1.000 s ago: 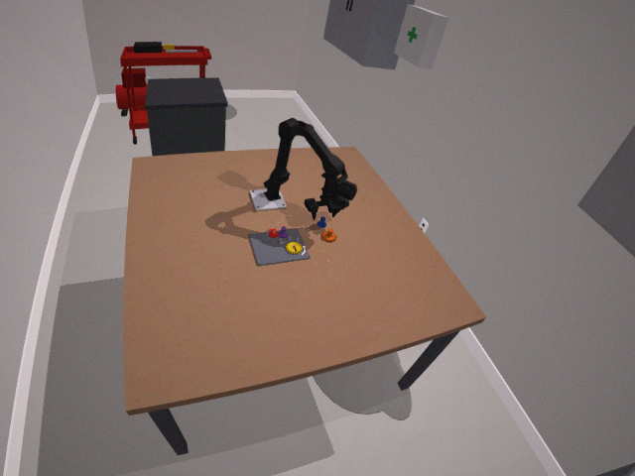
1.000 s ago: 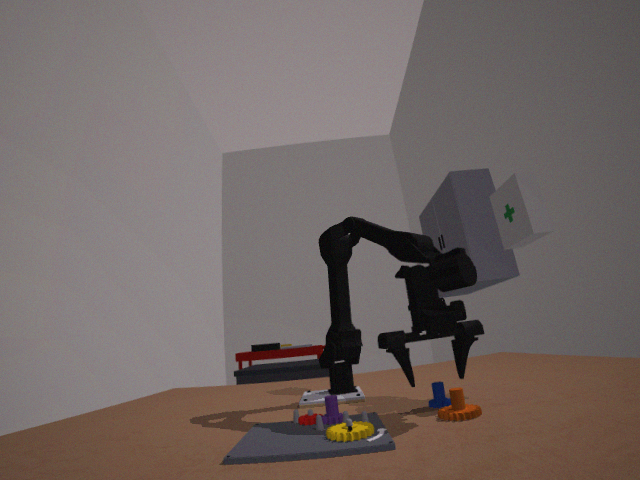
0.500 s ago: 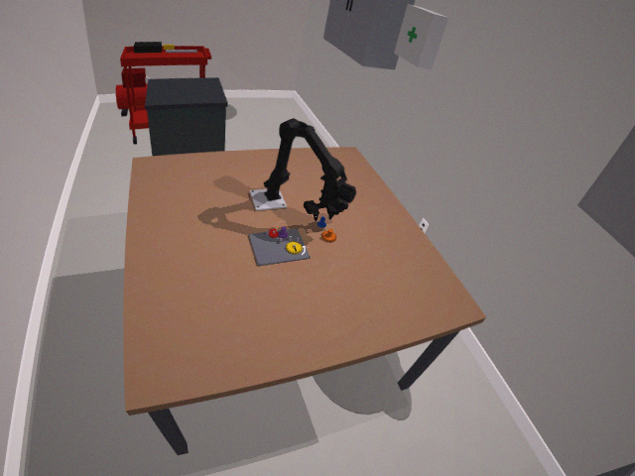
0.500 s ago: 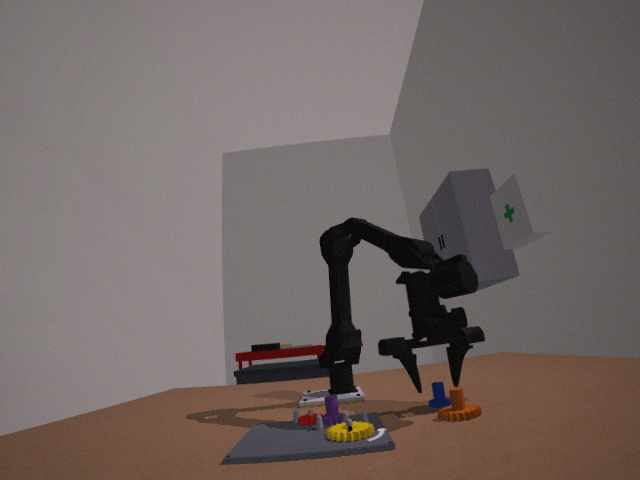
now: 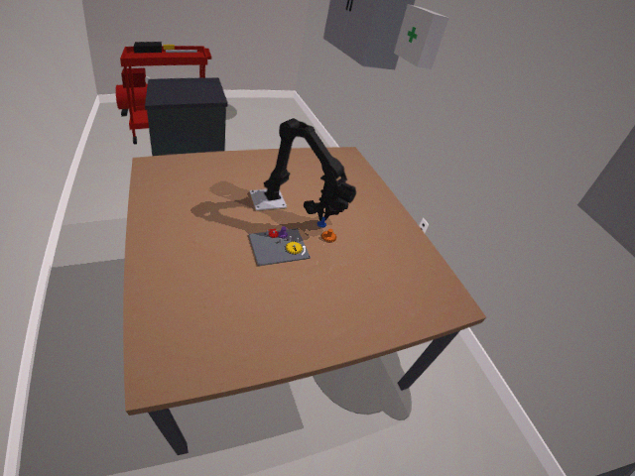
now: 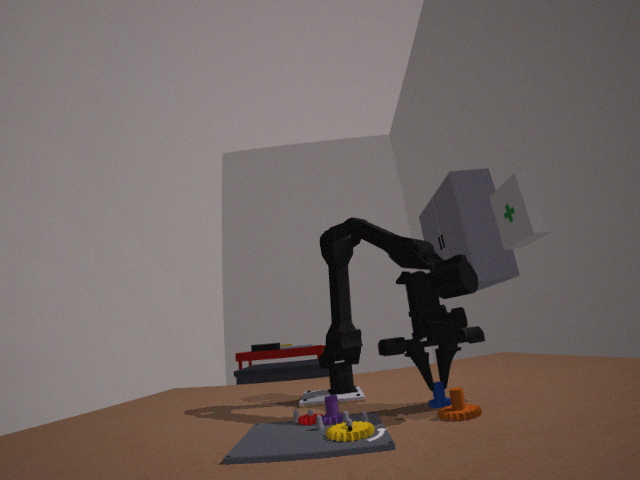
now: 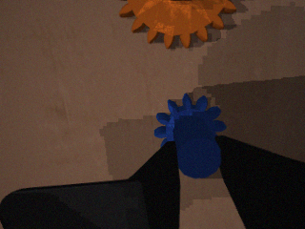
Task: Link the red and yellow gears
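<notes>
Right now the purple gear is 19 cm to the right of my gripper tip and 2 cm ahead of it. Round my gripper tip: blue gear: 1 cm below; then white arrow: 15 cm to the right, 12 cm ahead, 2 cm below; then orange gear: 8 cm ahead, 1 cm to the right, 1 cm below.
</notes>
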